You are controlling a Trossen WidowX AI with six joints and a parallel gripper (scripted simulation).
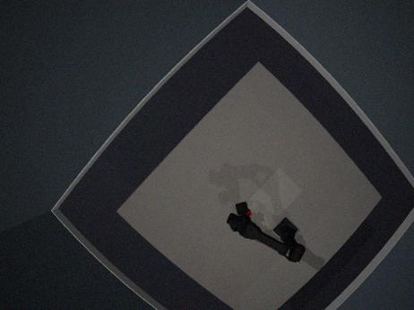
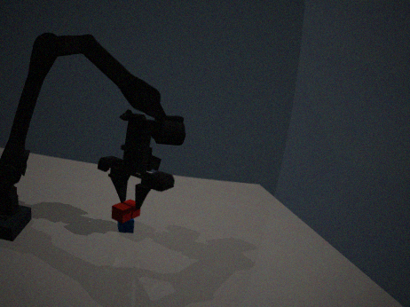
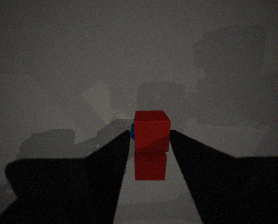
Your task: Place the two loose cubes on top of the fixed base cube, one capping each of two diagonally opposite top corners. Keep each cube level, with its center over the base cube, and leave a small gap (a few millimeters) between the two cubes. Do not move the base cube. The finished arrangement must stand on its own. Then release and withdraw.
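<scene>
Now: the blue cube 10 mm behind my gripper tip, 20 mm to the right of it and 40 mm below it.
</scene>
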